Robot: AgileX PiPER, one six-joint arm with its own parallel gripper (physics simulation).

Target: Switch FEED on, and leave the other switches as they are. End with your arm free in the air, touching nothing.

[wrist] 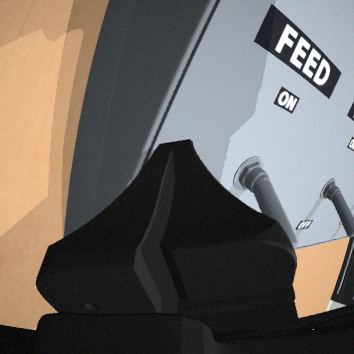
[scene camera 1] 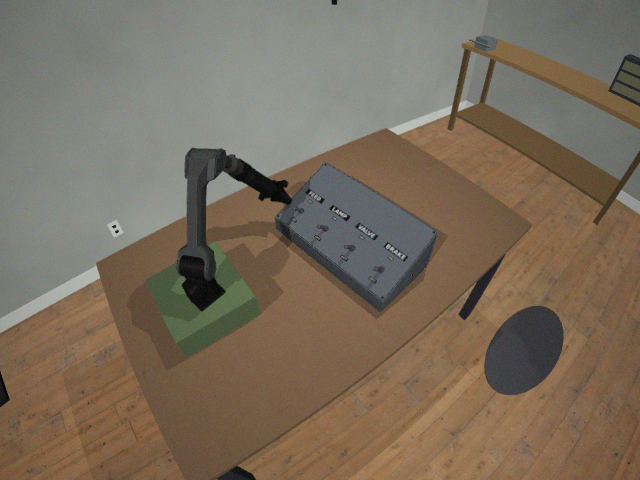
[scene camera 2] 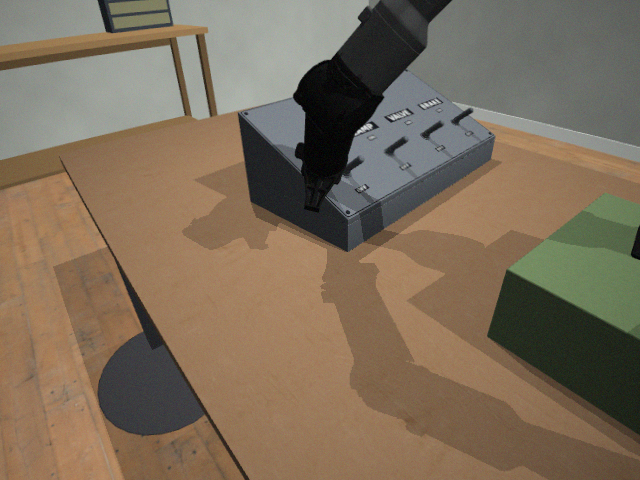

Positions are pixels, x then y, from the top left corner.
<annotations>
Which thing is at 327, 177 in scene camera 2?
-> My gripper.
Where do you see a grey sloped switch box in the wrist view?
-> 257, 94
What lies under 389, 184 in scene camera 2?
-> A grey sloped switch box.
</annotations>
